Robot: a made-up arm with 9 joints.
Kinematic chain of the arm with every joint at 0, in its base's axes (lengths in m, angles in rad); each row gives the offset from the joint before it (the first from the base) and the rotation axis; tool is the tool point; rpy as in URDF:
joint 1: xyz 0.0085 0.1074 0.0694 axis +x
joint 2: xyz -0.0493 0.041 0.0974 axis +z
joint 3: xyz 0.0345 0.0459 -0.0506 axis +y
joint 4: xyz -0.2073 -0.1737 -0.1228 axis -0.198 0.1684 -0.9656
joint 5: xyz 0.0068 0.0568 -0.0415 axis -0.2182 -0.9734 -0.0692
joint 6: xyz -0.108 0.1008 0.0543 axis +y
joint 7: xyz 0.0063 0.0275 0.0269 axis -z
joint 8: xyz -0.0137 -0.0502 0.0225 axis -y
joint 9: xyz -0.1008 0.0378 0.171 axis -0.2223 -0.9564 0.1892
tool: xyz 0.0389 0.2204 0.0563 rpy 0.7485 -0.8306 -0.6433
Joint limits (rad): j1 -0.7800..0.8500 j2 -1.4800..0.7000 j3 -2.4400..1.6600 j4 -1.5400..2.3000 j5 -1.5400..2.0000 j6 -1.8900..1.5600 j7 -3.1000..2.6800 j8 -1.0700..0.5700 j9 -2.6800..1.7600
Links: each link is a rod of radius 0.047 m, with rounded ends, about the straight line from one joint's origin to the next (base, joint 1, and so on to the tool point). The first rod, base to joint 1, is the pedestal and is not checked.
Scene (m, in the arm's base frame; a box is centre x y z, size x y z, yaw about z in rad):
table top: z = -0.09
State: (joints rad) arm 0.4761 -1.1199 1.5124 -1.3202 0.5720 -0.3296 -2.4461 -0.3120 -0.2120
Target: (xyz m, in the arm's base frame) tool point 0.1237 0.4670 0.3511
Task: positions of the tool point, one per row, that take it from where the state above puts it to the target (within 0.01 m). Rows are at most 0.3 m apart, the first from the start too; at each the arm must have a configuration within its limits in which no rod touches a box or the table.
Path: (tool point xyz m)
1: -0.5783 0.1600 0.5625
2: -0.4611 0.3839 0.5988
3: -0.2613 0.5311 0.5600
4: -0.0436 0.5585 0.4642
5: 0.1237 0.4670 0.3511

